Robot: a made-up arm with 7 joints.
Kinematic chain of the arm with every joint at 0, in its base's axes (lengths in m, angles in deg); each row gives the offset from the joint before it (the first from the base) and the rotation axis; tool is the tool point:
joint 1: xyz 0 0 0.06 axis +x
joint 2: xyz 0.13 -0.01 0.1 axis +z
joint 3: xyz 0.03 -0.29 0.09 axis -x
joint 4: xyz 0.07 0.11 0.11 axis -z
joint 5: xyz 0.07 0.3 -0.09 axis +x
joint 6: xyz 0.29 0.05 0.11 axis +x
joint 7: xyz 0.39 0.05 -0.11 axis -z
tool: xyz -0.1 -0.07 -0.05
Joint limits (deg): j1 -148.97..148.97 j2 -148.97..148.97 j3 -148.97..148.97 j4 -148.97..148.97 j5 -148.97..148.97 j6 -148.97..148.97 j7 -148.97..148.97
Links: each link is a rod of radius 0.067 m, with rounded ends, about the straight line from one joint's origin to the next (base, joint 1, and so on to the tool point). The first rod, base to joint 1, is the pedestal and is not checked.
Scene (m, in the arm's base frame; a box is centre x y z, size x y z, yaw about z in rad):
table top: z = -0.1
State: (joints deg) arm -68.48 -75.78 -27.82 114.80 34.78 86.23 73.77
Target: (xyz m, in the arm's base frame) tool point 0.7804 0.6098 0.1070
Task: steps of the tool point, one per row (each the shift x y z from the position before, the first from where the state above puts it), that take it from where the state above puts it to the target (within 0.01 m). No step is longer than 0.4 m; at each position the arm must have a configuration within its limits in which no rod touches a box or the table.
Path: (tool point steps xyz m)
1: 0.1403 0.1056 0.2441
2: 0.2152 0.1881 0.1541
3: 0.2678 0.2168 0.0266
4: 0.2896 0.1807 -0.1058
5: 0.2775 0.0886 -0.2093
6: 0.2333 -0.0368 -0.2579
7: 0.1631 -0.1621 -0.2410

